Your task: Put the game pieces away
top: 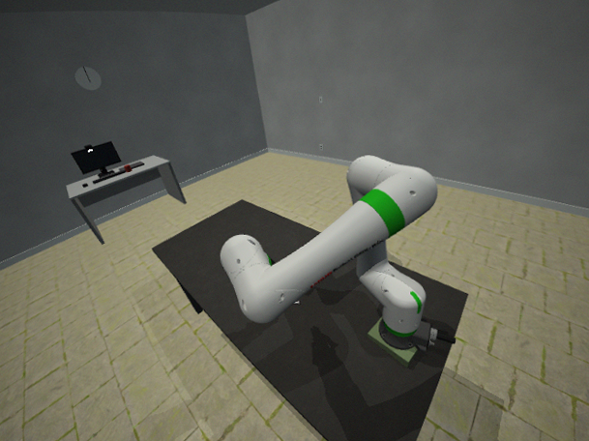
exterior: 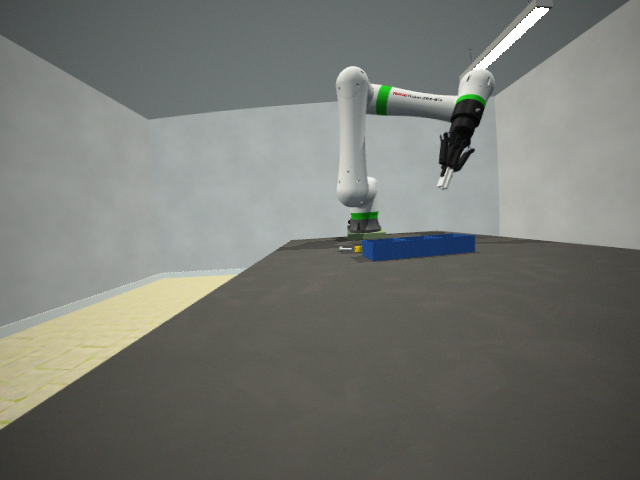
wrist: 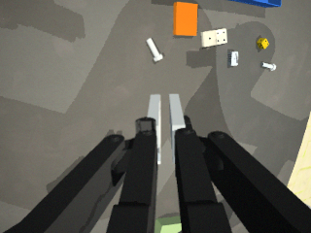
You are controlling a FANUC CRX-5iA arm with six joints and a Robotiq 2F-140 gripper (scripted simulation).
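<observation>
Now: the blue bin 220 mm to the right of my hand, 190 mm below it and 160 mm ahead of it. Round my hand: white domino (210 mm to the right, 200 mm below, 50 mm ahead); orange tile (200 mm below, 140 mm to the right, 80 mm ahead); pale grey piece (240 mm to the right, 200 mm below, 10 mm ahead).
</observation>
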